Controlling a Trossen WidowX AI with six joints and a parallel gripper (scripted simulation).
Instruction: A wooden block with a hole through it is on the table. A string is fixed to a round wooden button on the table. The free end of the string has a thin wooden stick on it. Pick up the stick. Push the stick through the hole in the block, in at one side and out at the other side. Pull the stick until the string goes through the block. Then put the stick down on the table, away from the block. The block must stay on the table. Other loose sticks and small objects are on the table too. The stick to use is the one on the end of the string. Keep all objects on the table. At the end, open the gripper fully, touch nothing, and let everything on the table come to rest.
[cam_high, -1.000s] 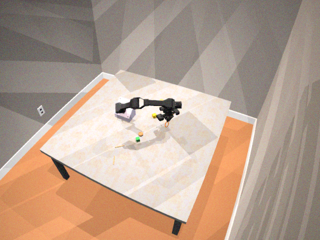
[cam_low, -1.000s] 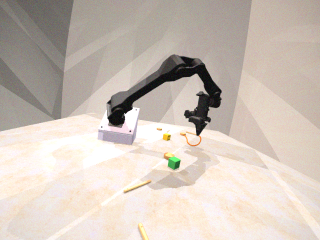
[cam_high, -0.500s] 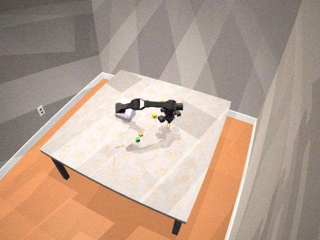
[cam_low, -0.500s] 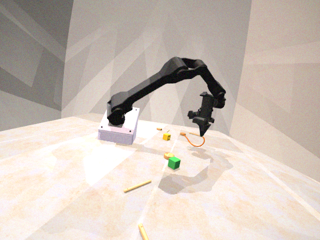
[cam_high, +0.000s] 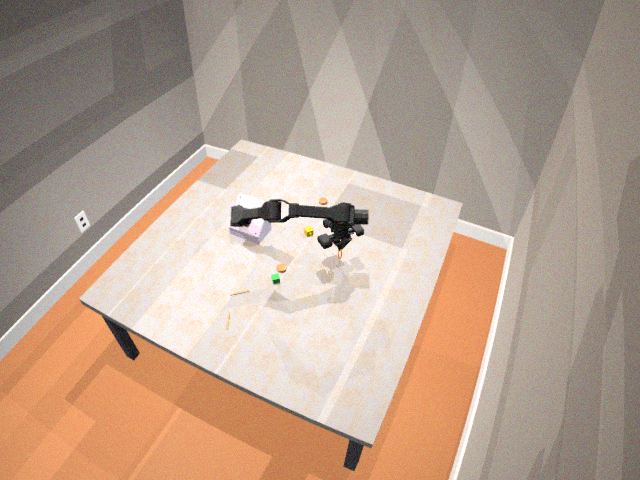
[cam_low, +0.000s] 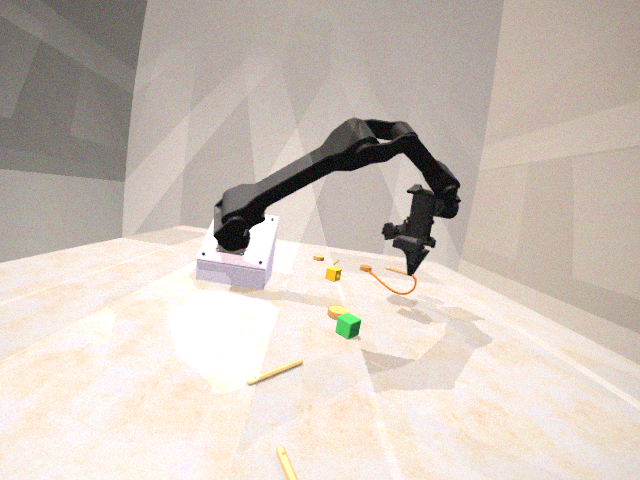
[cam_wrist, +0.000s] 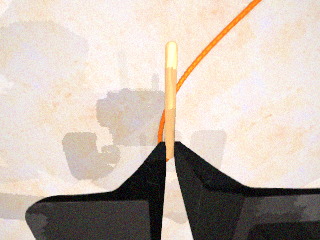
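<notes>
Now: gripper tip 190 mm past the yellow wooden block, 80 mm to the right of it and 50 mm above it. Also, from my gripper tip: thin wooden stick: 10 mm behind, 10 mm to the left; then green cube: 180 mm behind, 220 mm to the right, 50 mm below.
</notes>
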